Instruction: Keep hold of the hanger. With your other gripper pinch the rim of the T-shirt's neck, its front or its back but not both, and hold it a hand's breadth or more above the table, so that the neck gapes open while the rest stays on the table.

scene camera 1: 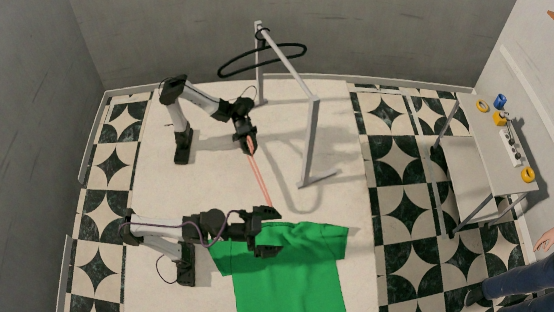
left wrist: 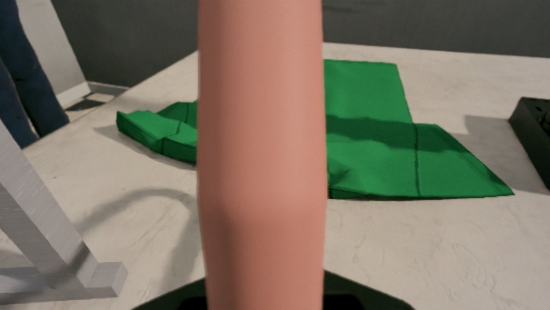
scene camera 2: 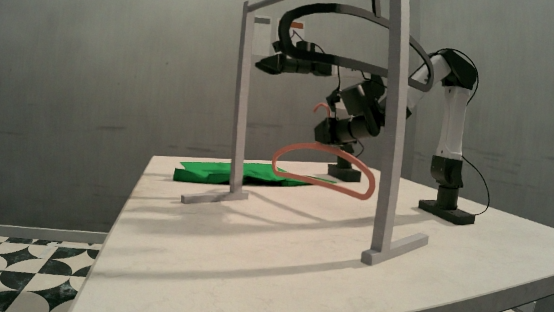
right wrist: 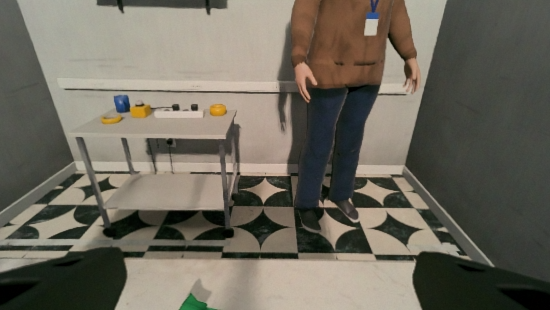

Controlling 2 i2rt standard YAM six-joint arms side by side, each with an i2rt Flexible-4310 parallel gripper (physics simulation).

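A salmon-pink hanger [scene camera 1: 269, 200] [scene camera 2: 372, 184] [left wrist: 262, 150] is in my left gripper [scene camera 1: 251, 148] [scene camera 2: 320, 133] [left wrist: 271, 273], which is shut on it above the table. The hook rises above the fingers in scene camera 2. A green T-shirt [scene camera 1: 290, 285] [scene camera 2: 205, 173] [left wrist: 370, 90] [right wrist: 192, 303] lies flat on the table, its neck edge towards the hanger. The middle of the neck edge is hidden behind the hanger in the left wrist view. My right gripper [scene camera 1: 279, 231] [scene camera 2: 258, 65] [right wrist: 270, 262] is open and empty, high above the shirt's upper part and not touching it.
A grey rack [scene camera 1: 310, 140] [scene camera 2: 392, 125] [left wrist: 45, 200] stands on the table beside the left arm, with a black hanger [scene camera 1: 304, 49] [scene camera 2: 320, 8] hanging from its top bar. A cart [scene camera 1: 475, 145] [right wrist: 150, 134] and a person [right wrist: 345, 55] are beyond the table.
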